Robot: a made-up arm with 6 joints.
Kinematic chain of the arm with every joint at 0, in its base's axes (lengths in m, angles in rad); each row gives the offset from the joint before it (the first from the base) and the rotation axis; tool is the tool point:
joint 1: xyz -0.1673 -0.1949 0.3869 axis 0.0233 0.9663 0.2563
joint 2: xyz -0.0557 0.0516 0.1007 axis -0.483 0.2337 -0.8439
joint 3: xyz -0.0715 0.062 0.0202 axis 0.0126 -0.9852 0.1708
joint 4: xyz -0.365 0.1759 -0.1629 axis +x
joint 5: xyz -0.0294 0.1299 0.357 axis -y
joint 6: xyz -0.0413 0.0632 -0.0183 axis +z
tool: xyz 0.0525 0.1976 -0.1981
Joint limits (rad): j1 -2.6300..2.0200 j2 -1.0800..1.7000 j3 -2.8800..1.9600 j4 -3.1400..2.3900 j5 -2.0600..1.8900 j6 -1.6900..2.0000
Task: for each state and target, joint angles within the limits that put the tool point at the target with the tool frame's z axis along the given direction. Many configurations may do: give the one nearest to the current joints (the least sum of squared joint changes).
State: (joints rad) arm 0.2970 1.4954 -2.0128 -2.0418 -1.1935 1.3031
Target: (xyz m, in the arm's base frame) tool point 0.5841 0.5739 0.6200 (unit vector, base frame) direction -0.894 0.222 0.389
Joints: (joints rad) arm 0.9143 0.8765 -2.4322 -2.8086 -1.3636 1.0646
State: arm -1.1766 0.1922 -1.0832 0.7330 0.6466 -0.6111
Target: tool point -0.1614 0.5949 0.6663 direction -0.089 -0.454 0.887
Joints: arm -1.0974 0.4603 -1.0928 0.0486 -0.0011 0.0957
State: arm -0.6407 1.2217 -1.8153 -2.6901 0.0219 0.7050
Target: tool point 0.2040 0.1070 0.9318 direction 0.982 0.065 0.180
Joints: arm -0.5116 1.7000 -2.3786 -2.3590 0.3665 0.3831
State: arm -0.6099 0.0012 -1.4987 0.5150 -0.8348 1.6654
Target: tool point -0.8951 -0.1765 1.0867 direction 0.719 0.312 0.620
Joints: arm 0.2122 -0.7413 -0.7353 -0.1273 -0.2365 1.4399
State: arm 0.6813 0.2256 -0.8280 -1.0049 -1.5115 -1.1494
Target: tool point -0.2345 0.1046 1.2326 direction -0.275 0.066 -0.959
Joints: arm 0.3767 -0.5057 -1.4604 -0.1997 -1.7362 -1.6900
